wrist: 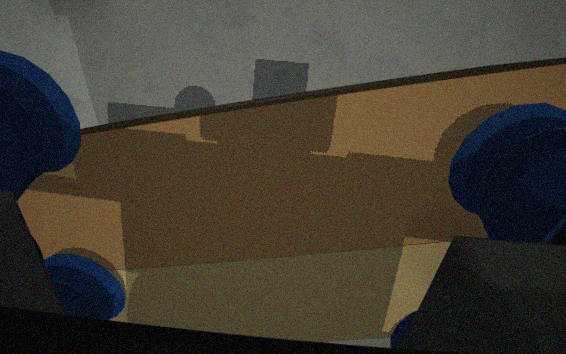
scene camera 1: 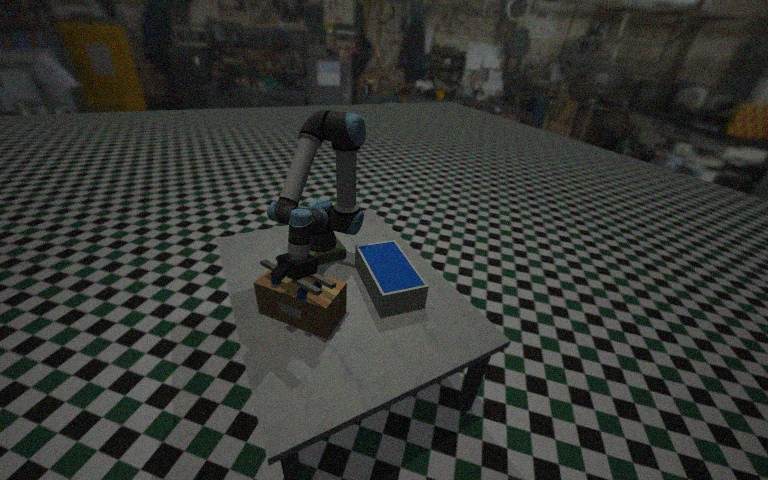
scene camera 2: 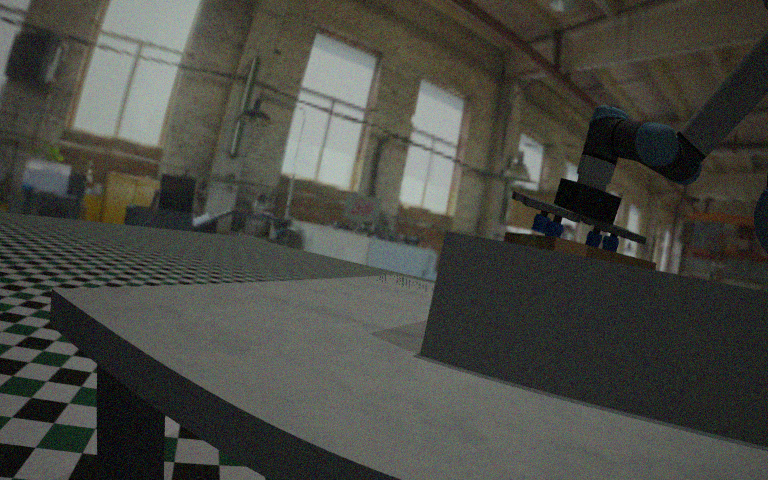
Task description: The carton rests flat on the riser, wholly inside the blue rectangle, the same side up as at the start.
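Seen in the pictures: end effector, tool point: (wrist: 259, 238) (scene camera 1: 296, 287); arm's base, origin of the base link: (scene camera 1: 321, 243).
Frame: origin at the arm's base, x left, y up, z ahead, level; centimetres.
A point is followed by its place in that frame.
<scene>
The brown carton (scene camera 1: 291, 310) {x -32.9, y 2.8, z 37.9 cm} (scene camera 2: 573, 247) {x -14.4, y 9.0, z 39.0 cm} (wrist: 275, 198) {x -30.7, y 10.0, z 35.6 cm} rests flat on the table, left of the riser. The grey riser (scene camera 1: 399, 302) {x 5.0, y 0.9, z 55.2 cm} (scene camera 2: 554, 320) {x 20.1, y 0.7, z 47.8 cm} carries the blue rectangle (scene camera 1: 389, 266) {x 11.5, y 6.4, z 39.9 cm} on its top, and nothing lies on it. My gripper (scene camera 1: 298, 281) {x -29.4, y 10.6, z 35.6 cm} (scene camera 2: 575, 230) {x -29.4, y 10.6, z 35.6 cm} is down at the carton's top face. Its blue suction cups (wrist: 83, 284) (wrist: 489, 171) stand on or just above the cardboard; I cannot tell if they are pressed on. In scene camera 2 the riser hides most of the carton.
The grey table (scene camera 1: 374, 361) {x -16.6, y -5.6, z 68.3 cm} (scene camera 2: 296, 361) {x 27.1, y -5.6, z 66.8 cm} stands on a checkered floor. The arm's base (scene camera 1: 330, 250) {x 0.4, y 0.4, z 8.3 cm} is mounted at the table's back, just behind the carton and the riser. The table's edges are close on the front and right.
</scene>
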